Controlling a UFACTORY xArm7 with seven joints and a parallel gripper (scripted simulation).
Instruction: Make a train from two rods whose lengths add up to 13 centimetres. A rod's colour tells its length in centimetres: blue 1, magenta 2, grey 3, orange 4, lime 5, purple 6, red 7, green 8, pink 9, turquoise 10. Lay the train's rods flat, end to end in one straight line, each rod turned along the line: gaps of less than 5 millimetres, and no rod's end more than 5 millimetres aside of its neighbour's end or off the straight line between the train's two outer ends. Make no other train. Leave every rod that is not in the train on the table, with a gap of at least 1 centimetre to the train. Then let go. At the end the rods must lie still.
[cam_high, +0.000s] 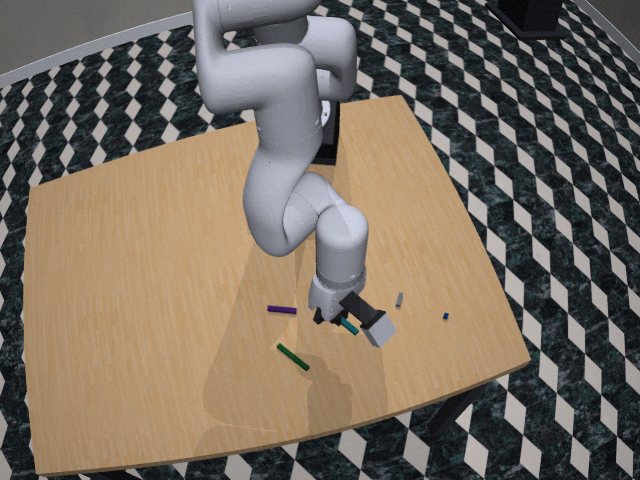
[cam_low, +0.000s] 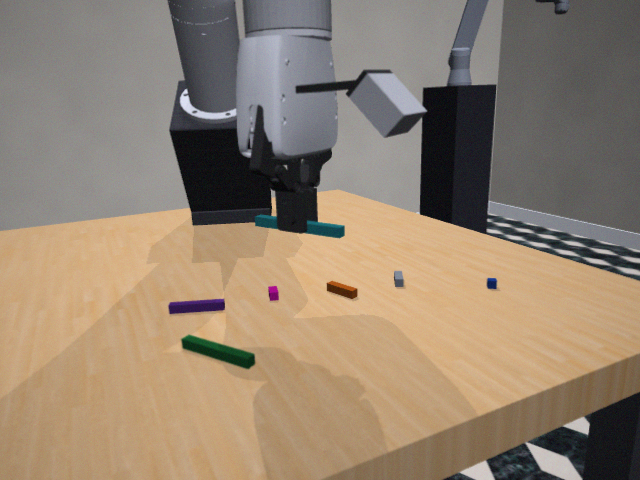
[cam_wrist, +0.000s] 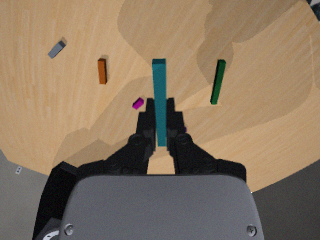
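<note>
Now: the grey rod 15 cm to the left of my hand, 12 cm below it and 4 cm behind it. The rest, counted from my hand: turquoise rod (2 cm below); then orange rod (12 cm below, 8 cm to the left, 5 cm behind); then magenta rod (12 cm below, 8 cm behind).
</note>
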